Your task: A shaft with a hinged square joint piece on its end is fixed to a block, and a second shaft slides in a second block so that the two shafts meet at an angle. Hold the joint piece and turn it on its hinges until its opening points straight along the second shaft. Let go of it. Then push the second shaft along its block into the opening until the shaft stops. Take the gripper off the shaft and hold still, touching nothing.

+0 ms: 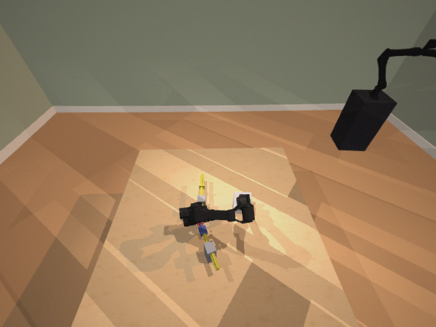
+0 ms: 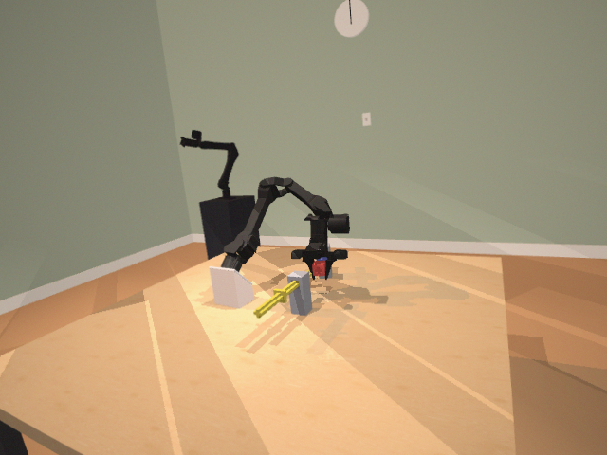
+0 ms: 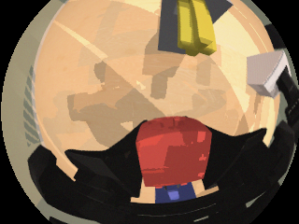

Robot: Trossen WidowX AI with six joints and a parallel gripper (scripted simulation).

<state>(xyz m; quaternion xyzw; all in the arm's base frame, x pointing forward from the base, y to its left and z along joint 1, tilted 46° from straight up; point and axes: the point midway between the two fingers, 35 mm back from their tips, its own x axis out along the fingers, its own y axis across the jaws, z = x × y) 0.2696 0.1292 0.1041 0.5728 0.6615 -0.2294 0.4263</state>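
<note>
Now: gripper tip 4 cm below the red square joint piece and 1 cm to the right of it.
</note>
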